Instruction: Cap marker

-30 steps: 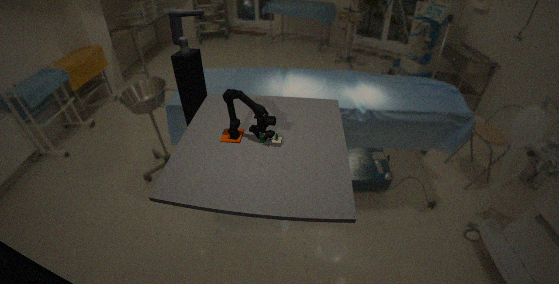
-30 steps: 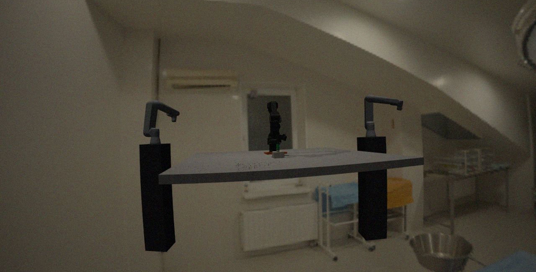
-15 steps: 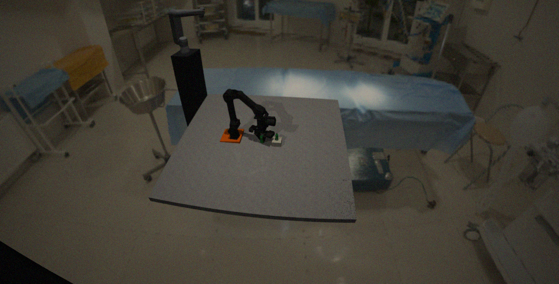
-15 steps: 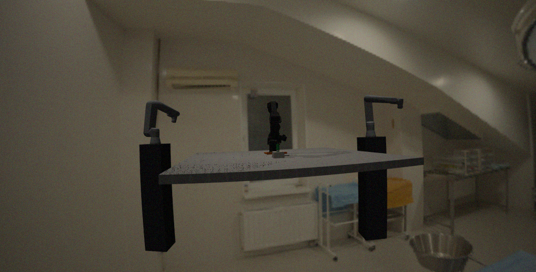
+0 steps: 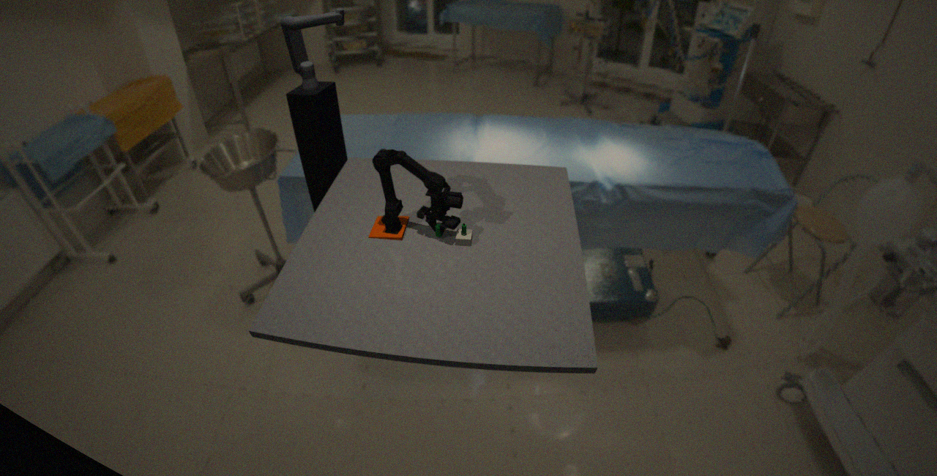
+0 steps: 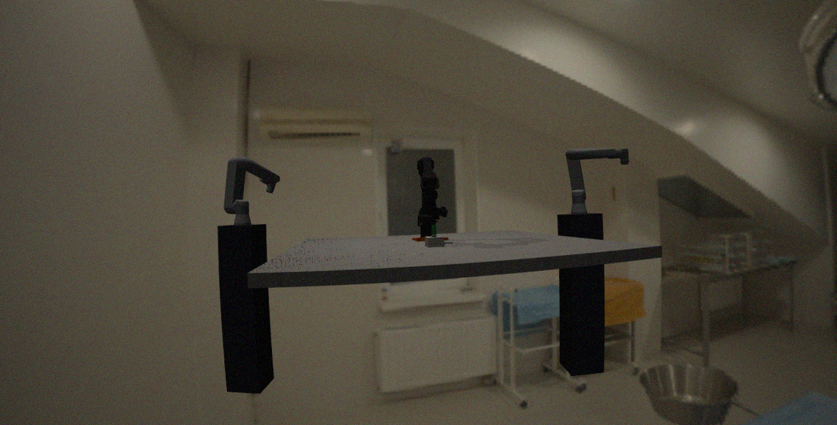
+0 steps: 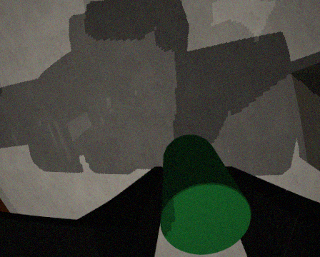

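Now: the holder block 11 cm ahead of my gripper tip, 1 cm to the left of it and 1 cm below it. Round my gripper tip: green cap: 1 cm above.
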